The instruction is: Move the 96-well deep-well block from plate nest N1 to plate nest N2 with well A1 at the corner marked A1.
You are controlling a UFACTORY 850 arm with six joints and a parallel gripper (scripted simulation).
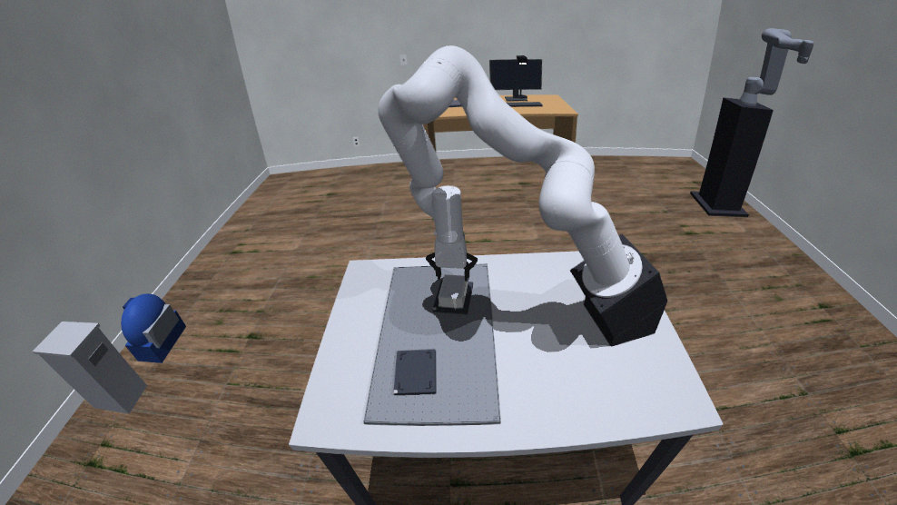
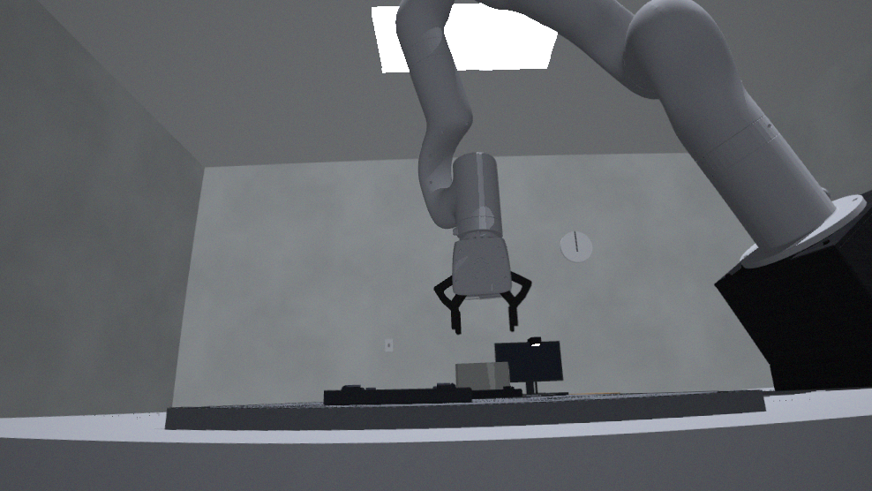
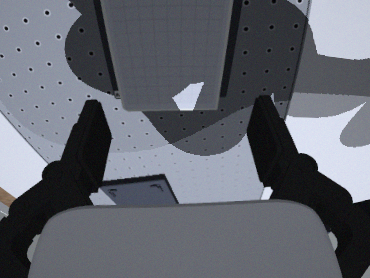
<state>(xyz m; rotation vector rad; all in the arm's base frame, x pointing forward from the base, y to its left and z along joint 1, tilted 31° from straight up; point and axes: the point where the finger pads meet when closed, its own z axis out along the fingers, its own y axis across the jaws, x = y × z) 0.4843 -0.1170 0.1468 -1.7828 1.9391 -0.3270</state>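
My hand is 20 mm to the left of the grey 96-well deep-well block and 80 mm above it. The rest, counted from my hand: plate nest N1: 10 mm ahead, 20 mm to the right, 110 mm below; then dark plate nest N2: 80 mm ahead, 320 mm to the left, 110 mm below.
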